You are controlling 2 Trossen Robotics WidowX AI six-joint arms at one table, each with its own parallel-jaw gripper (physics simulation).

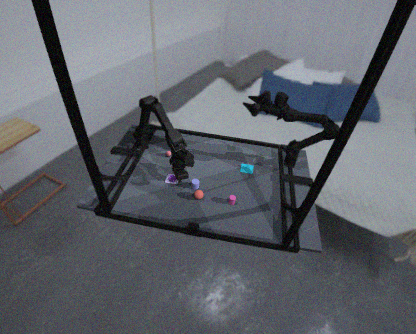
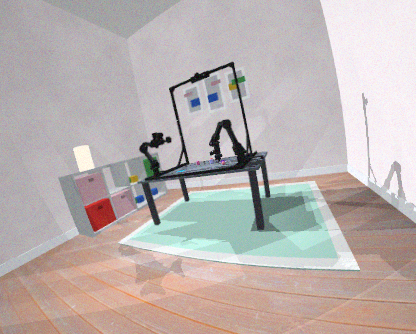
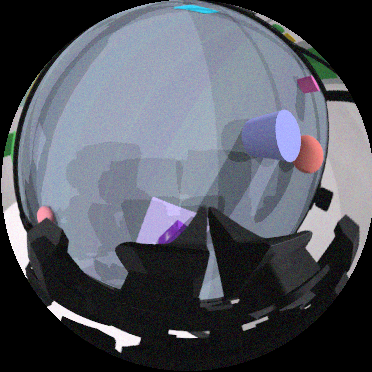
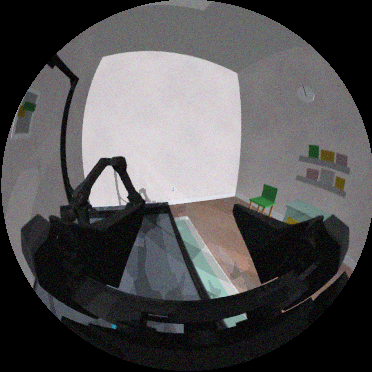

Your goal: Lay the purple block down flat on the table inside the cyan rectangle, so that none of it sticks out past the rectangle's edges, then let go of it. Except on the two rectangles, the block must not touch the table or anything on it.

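Frame: origin at the left arm's base, x down, y back, z left, level; metres.
Seen in the pictures: left gripper, fingertip midpoint: (image 1: pixel 179 180) (image 2: pixel 219 161) (image 3: pixel 206 210); right gripper, fingertip midpoint: (image 1: pixel 245 99) (image 2: pixel 167 138) (image 4: pixel 189 208); left arm's base, origin of the base link: (image 1: pixel 142 143) (image 2: pixel 242 161); right arm's base, origin of the base link: (image 1: pixel 289 162) (image 2: pixel 156 174).
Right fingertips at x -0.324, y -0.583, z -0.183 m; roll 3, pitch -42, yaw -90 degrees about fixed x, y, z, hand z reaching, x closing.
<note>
Pixels of each thing's top centre, then the offset from my right fingertips to it. "*": a spot on its surface instead.
- purple block, middle of its top: (image 3: pixel 180 247) (image 1: pixel 172 177) dx +0.324, dy +0.479, dz -0.159 m
- pale lavender rectangle, surface spot: (image 3: pixel 156 221) * dx +0.342, dy +0.457, dz -0.138 m
- cyan rectangle, surface spot: (image 1: pixel 246 168) * dx +0.343, dy +0.039, dz -0.204 m
- lavender cylinder, middle of its top: (image 3: pixel 289 135) (image 1: pixel 195 181) dx +0.302, dy +0.375, dz -0.246 m
- orange ball, middle of its top: (image 3: pixel 322 156) (image 1: pixel 198 191) dx +0.293, dy +0.385, dz -0.324 m
- magenta block, middle of its top: (image 1: pixel 232 197) dx +0.302, dy +0.232, dz -0.408 m
- pink ball, middle of its top: (image 3: pixel 38 222) (image 1: pixel 168 151) dx +0.310, dy +0.448, dz +0.045 m
The purple block (image 1: pixel 172 178) (image 3: pixel 170 233) rests on a pale lavender rectangle (image 1: pixel 167 181) (image 3: pixel 156 221) at the left of the table. My left gripper (image 1: pixel 182 175) (image 2: pixel 216 158) (image 3: pixel 206 210) is down at the table just to the right of the block. Its fingers are shut together, and the block lies outside them, against the left finger. The cyan rectangle (image 1: pixel 246 168) (image 3: pixel 195 8) lies bare at the right of the table. My right gripper (image 1: pixel 248 102) (image 2: pixel 168 140) (image 4: pixel 189 208) is open and empty, held high beyond the table's far right edge.
A lavender cylinder (image 1: pixel 195 183) (image 3: pixel 270 136), an orange ball (image 1: pixel 199 194) (image 3: pixel 308 154) and a magenta block (image 1: pixel 232 199) (image 3: pixel 308 84) stand between the two rectangles. A pink ball (image 1: pixel 168 153) (image 3: pixel 44 214) lies near the left arm's base. Black frame posts rise at the table's corners.
</note>
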